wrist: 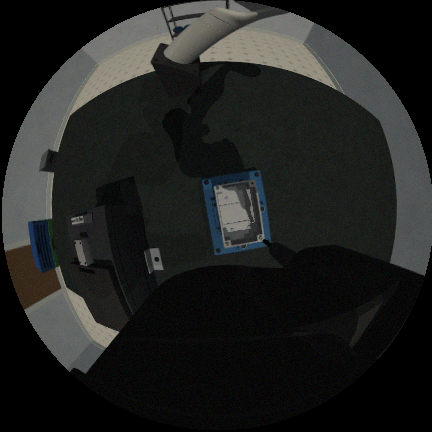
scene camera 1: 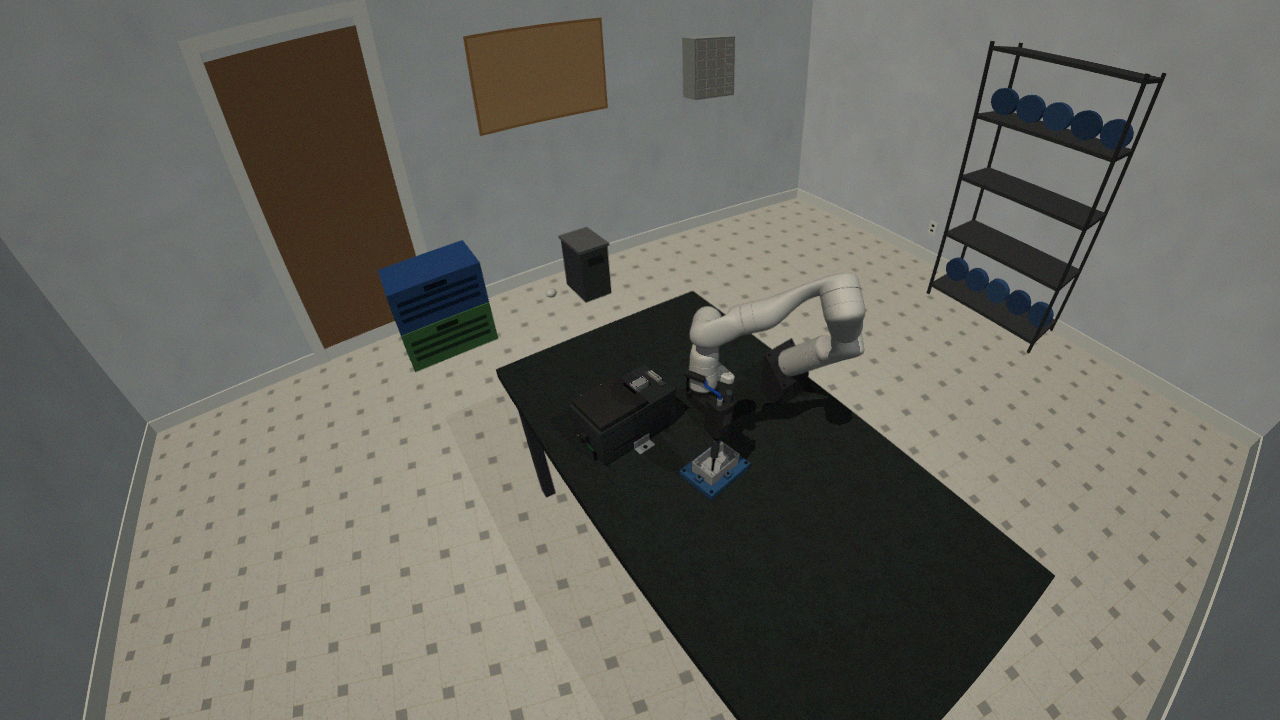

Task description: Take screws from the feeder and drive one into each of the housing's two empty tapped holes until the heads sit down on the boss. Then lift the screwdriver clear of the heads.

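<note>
The grey-white open housing (scene camera 1: 704, 474) (wrist: 243, 245) sits on the blue fixture plate (scene camera 1: 688, 475) (wrist: 211, 235). My screwdriver (scene camera 1: 714, 463) (wrist: 266, 241) points down at the housing; in the wrist view its dark tip shows beside the near right corner. Small round details show at that corner and at the near left one, too small to tell as screw heads or holes. The far corners show darker spots. Whether a screw is on the tip cannot be told, nor its exact height. The black feeder (scene camera 1: 610, 404) (wrist: 120, 240) stands to the left of the housing.
A small light bracket with a hole (scene camera 1: 643, 444) (wrist: 156, 259) sits at the feeder's side facing the housing. The arm's dark base mount (scene camera 1: 780, 376) (wrist: 175, 72) stands at the table's far side. The black table (scene camera 1: 832, 537) (wrist: 320, 150) extends around the fixture.
</note>
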